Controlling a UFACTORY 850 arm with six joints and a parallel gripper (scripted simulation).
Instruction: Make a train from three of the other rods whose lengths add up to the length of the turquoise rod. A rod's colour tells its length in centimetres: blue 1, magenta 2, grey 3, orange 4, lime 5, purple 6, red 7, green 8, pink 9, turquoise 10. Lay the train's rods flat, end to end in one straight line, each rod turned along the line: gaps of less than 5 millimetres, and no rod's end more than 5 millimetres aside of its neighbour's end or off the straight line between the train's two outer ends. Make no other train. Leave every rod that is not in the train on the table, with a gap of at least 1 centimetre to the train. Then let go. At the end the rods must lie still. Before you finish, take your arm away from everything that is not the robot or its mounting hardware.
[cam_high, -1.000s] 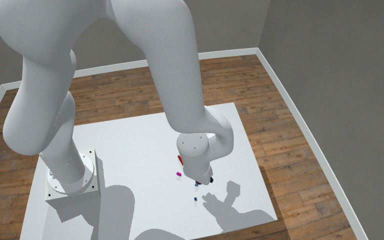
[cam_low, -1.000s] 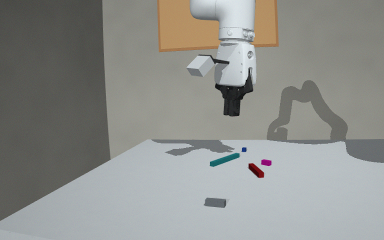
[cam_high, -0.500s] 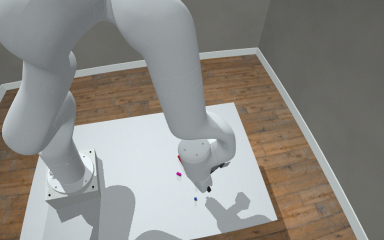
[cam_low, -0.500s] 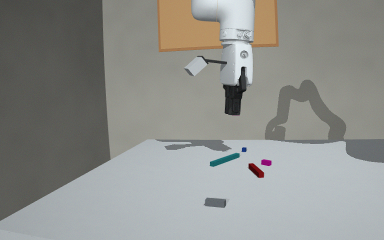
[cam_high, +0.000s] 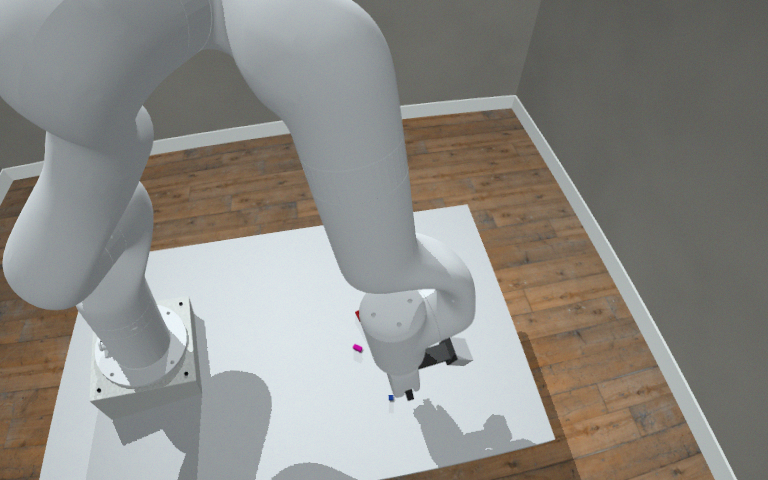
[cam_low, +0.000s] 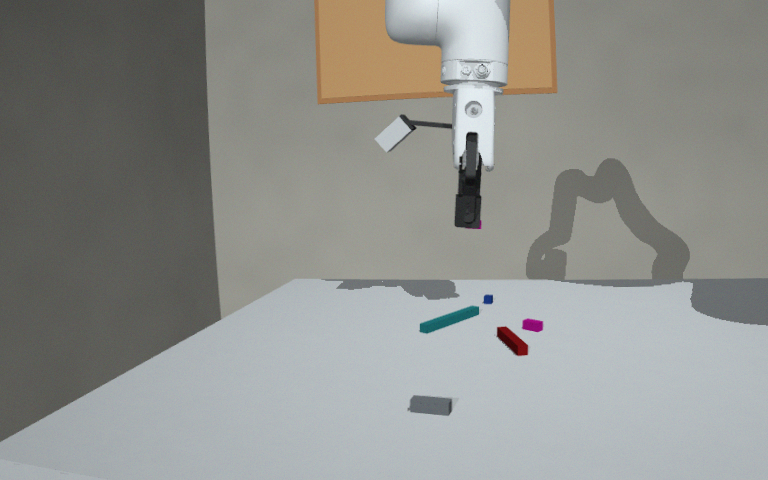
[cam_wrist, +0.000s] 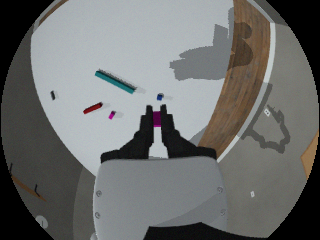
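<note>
Now: hand 30 mm past the blue rod and 120 mm above it. Round my hand: turquoise rod: 30 mm ahead, 90 mm to the left, 120 mm below; then grey rod: 70 mm ahead, 340 mm to the left, 120 mm below; then red rod: 20 mm behind, 180 mm to the left, 120 mm below.
</note>
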